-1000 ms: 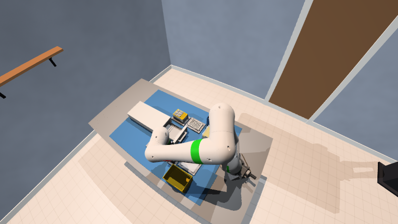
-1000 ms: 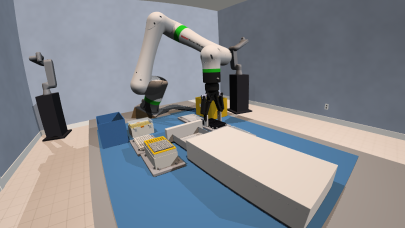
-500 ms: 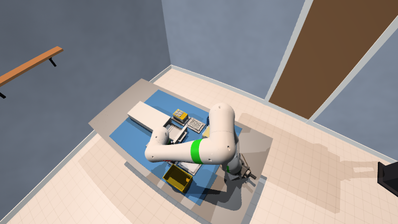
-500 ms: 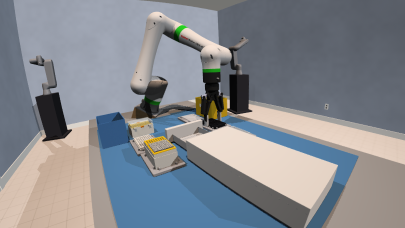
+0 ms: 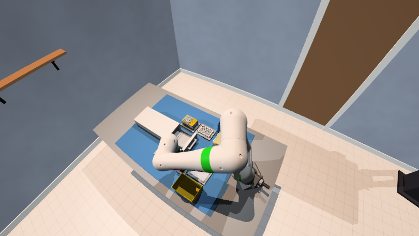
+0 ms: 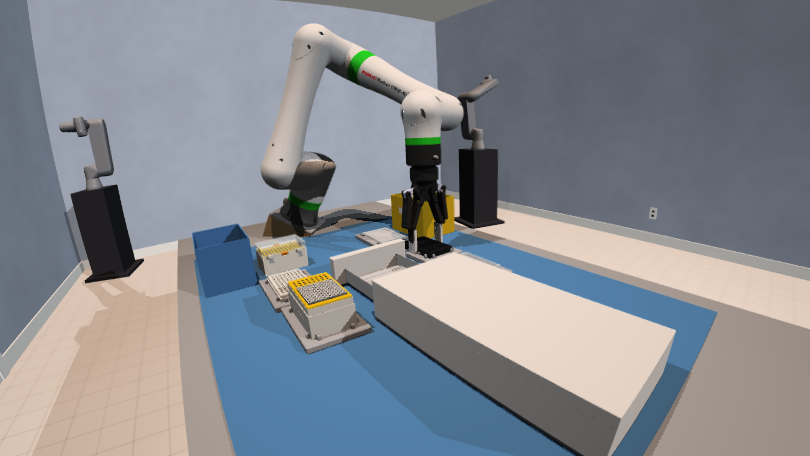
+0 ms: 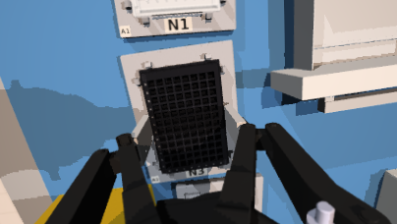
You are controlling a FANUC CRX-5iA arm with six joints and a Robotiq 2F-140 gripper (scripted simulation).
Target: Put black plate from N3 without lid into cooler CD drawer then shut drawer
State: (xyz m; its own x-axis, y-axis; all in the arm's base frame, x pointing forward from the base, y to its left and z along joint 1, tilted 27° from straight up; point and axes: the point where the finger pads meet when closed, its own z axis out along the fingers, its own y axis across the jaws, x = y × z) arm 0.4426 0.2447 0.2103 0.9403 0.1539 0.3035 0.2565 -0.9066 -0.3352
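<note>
My gripper is now 30 mm above the nest N3. The rest, counted from my hand: yellow bin: 210 mm behind, 80 mm to the left; drawer: 190 mm ahead, 160 mm to the right, 10 mm below; black plate: 20 mm below.
</note>
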